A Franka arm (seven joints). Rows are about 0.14 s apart.
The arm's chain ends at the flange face. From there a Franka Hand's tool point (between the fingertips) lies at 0.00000 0.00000 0.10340 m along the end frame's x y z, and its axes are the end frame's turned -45 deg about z.
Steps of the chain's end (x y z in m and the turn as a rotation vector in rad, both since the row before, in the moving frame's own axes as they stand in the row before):
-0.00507, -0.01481, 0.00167, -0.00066, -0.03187, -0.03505
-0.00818, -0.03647, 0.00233, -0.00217, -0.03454, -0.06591
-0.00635, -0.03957, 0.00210, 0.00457, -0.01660, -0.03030
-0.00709, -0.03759, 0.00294, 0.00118, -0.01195, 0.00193
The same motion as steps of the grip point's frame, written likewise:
0.00447, -0.01630, 0.00162, 0.02207, -0.02300, -0.03505
0.01724, -0.03385, 0.00227, 0.02289, -0.02596, -0.06591
0.02259, -0.03400, 0.00208, 0.01497, -0.00851, -0.03030
0.02078, -0.03255, 0.00293, 0.00928, -0.00762, 0.00193

